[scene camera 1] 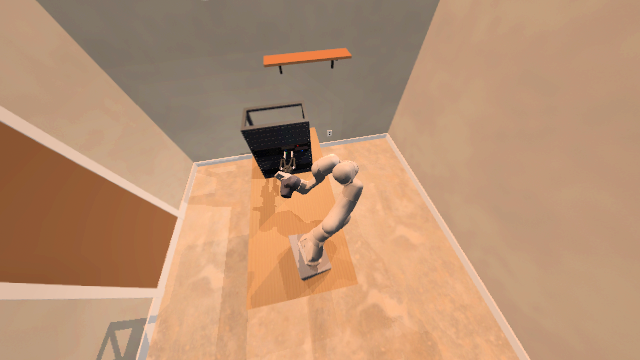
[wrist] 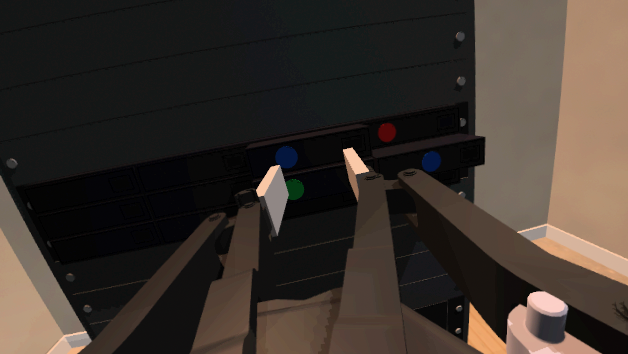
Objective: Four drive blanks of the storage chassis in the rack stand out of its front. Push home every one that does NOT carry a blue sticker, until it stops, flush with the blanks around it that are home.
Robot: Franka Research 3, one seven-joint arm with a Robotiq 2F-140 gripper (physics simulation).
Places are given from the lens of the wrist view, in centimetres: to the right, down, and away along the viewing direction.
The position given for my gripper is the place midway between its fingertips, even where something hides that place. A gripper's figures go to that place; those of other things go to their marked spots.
my gripper (wrist: 314, 172): 0, 0, 20
dark rack (wrist: 130, 130): -18, -4, 23
